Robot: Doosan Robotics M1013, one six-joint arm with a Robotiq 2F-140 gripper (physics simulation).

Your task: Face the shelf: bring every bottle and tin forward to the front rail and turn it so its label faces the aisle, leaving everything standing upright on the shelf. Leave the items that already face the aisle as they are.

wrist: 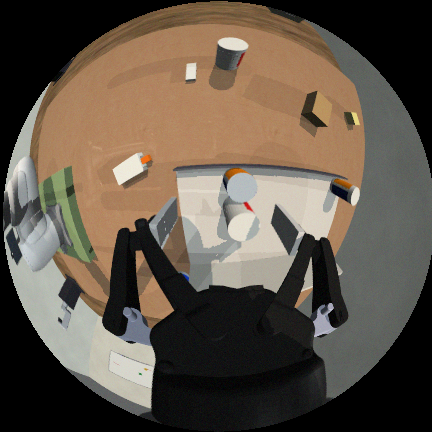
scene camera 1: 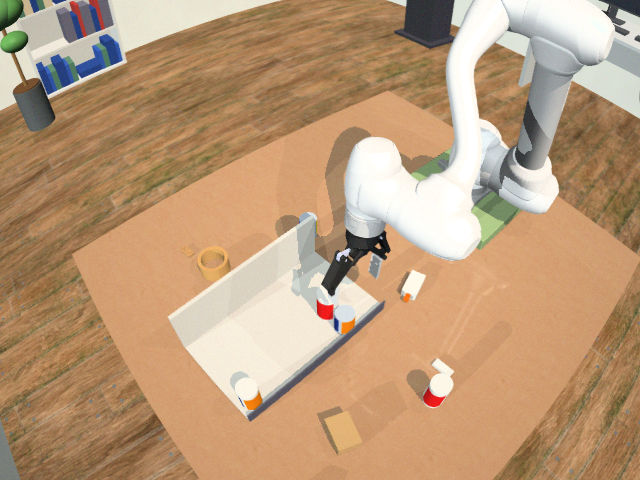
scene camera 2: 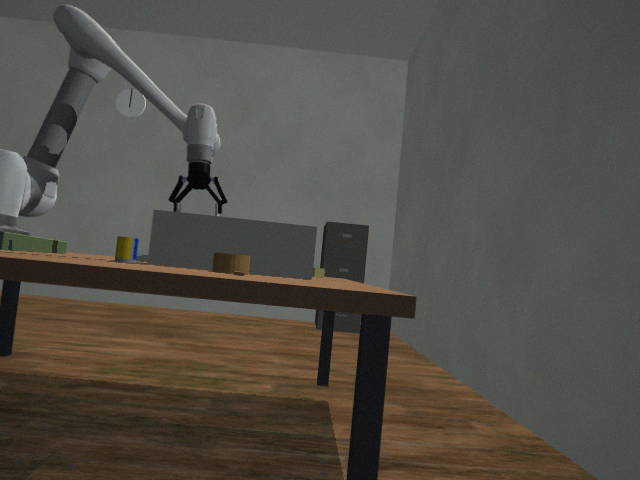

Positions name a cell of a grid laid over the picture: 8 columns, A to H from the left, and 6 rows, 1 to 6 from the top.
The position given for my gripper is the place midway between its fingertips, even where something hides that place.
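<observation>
A cardboard box (scene camera 1: E6) rests on the table, and the box (wrist: F2) is visible again. Scene camera 2 misses the cardboard box, hidden by a tray back wall. A white shelf tray (wrist: D4) is visible too. My gripper (scene camera 1: E4) is open, holding nothing. The same gripper (wrist: E3) can be seen here, and so can the gripper (scene camera 2: C3).
</observation>
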